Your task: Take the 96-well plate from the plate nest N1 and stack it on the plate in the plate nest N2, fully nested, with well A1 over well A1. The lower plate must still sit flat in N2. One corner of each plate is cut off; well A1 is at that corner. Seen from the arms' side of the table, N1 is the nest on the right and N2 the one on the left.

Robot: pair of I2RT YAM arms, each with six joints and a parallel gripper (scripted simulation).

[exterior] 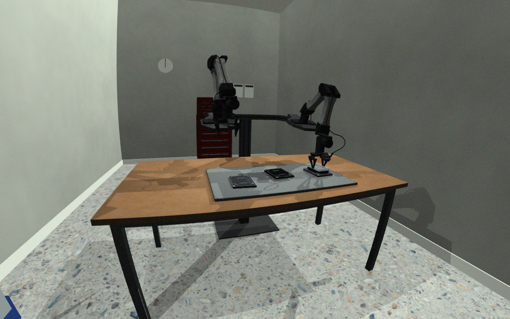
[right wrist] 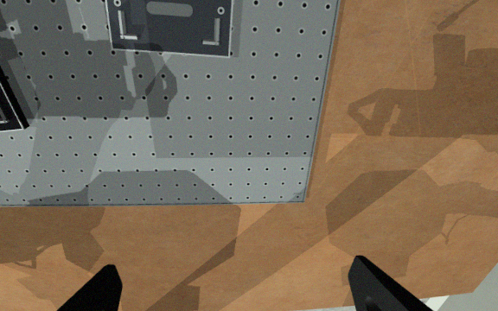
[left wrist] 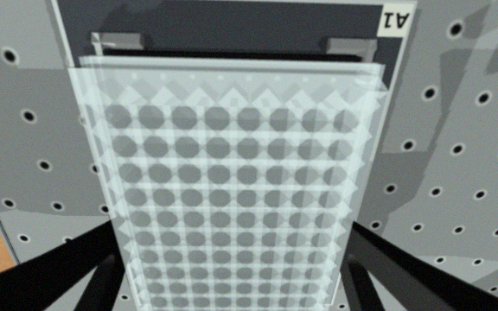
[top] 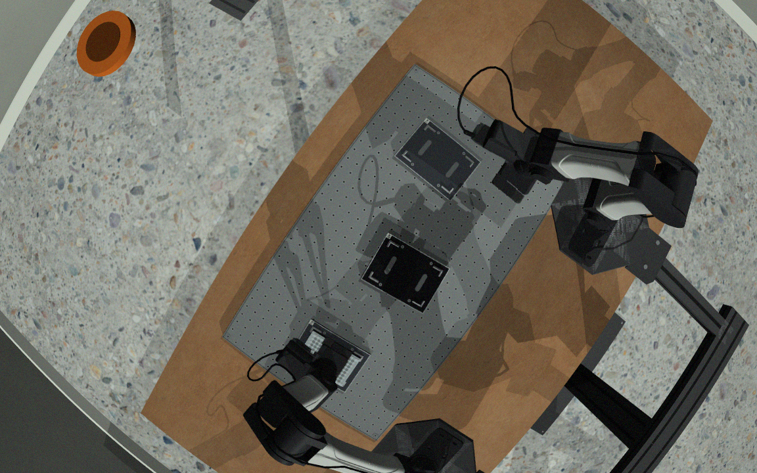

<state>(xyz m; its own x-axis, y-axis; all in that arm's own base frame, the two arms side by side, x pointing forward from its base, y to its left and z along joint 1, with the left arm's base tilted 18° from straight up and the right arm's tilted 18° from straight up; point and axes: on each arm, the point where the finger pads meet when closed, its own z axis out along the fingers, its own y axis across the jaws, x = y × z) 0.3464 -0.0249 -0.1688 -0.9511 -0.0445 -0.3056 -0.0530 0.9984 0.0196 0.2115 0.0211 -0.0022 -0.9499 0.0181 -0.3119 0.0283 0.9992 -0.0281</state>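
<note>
My left hand is 1 cm above the clear 96-well plate. Also, from my left hand: A1 label (58 cm to the right, 12 cm ahead, 3 cm below); then black nest (27 cm to the right, 3 cm below, 3 cm behind); then black 96-well plate (2 cm below).
</note>
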